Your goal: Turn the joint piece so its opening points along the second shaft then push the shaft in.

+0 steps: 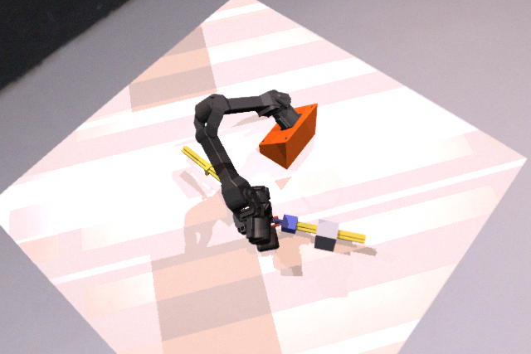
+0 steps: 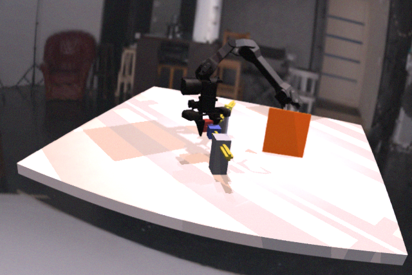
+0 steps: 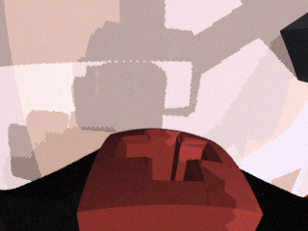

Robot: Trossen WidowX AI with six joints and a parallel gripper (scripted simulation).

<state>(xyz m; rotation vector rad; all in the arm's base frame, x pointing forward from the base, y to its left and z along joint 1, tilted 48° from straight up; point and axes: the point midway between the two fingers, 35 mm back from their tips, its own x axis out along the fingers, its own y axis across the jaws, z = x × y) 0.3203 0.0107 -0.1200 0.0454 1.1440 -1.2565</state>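
The red square joint piece is 4 cm above my gripper tip.
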